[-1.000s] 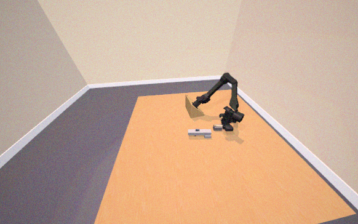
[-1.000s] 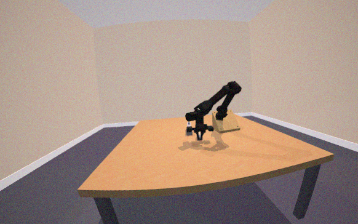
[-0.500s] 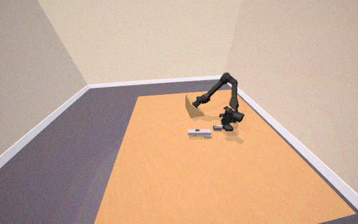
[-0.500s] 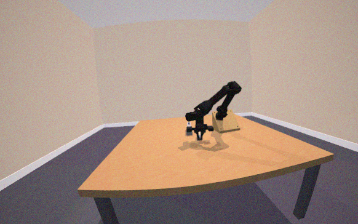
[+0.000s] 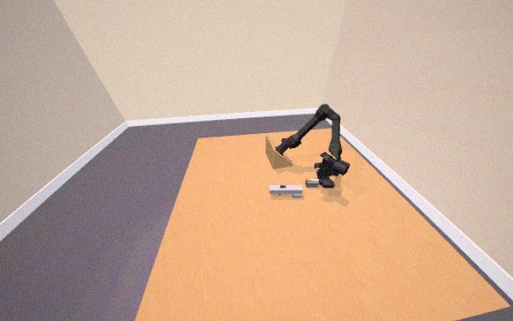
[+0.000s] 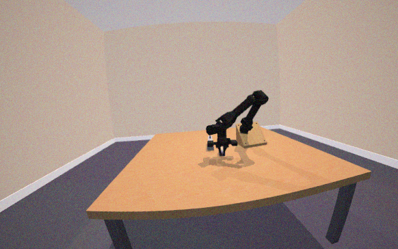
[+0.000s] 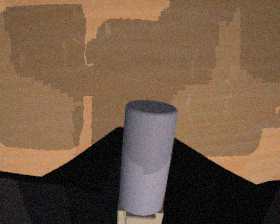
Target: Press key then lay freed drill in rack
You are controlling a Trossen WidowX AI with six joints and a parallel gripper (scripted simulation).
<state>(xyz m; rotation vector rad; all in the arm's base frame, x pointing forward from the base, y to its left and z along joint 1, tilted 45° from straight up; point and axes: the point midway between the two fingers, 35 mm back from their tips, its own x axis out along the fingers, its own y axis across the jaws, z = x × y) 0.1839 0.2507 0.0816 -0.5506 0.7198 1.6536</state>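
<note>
My gripper tip is 4 cm to the left of the drill and 3 cm below it. Round my gripper tip: blue key: 7 cm ahead, 25 cm to the right, 4 cm above; then grey holder block: 7 cm ahead, 22 cm to the right, 3 cm above; then dark grey rack: 5 cm to the right, 1 cm above.
</note>
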